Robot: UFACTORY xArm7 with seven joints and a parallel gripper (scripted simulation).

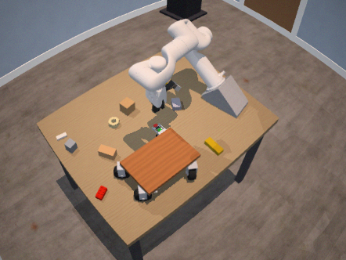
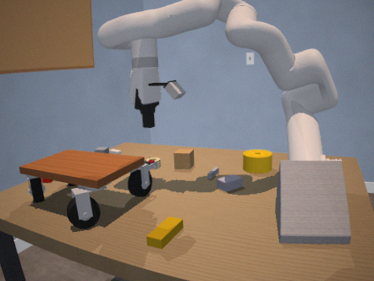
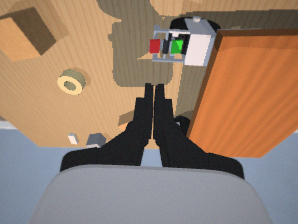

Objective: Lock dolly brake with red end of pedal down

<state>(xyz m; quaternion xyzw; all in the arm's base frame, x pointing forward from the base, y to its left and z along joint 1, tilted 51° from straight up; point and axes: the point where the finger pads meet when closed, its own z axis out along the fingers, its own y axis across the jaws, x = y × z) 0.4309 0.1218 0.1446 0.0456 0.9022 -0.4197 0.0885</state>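
Right now the brake pedal is 1 cm to the left of my hand and 13 cm below it. Round my hand: grey bar (15 cm behind, 16 cm to the right, 20 cm below); then cream ring (10 cm ahead, 21 cm to the right, 20 cm below); then tan cube (2 cm behind, 23 cm to the right, 18 cm below).
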